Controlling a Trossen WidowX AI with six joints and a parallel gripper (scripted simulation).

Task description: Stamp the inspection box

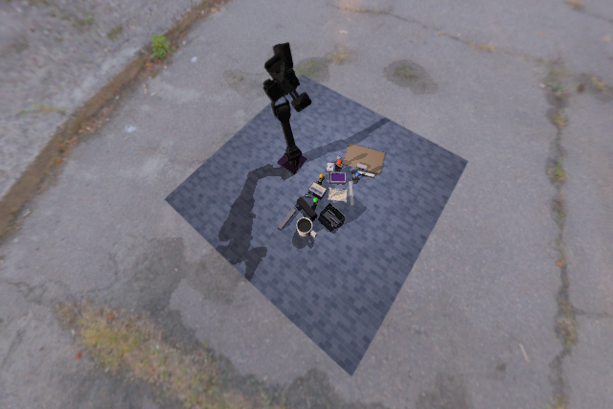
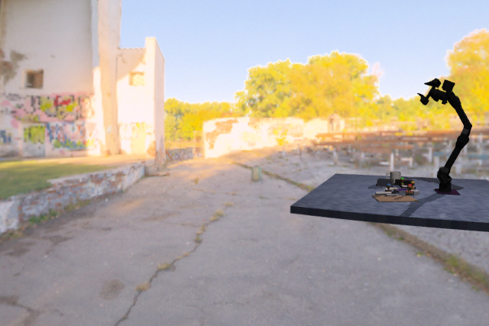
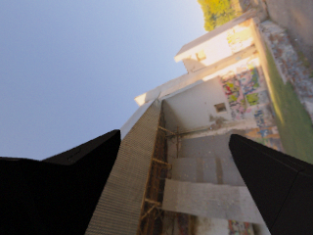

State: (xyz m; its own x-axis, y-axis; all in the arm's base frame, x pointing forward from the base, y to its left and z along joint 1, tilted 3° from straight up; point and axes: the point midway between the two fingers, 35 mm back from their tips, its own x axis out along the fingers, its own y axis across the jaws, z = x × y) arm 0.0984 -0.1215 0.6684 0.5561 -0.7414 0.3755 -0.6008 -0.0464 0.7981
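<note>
Right now the long black block is 9 cm ahead of my gripper tip, 10 cm to the right of it and 68 cm below it. Also, from my gripper tip: mug (15 cm ahead, 21 cm to the right, 66 cm below); then grey bar (2 cm ahead, 21 cm to the right, 69 cm below); then ink pad (15 cm ahead, 15 cm to the left, 69 cm below).
</note>
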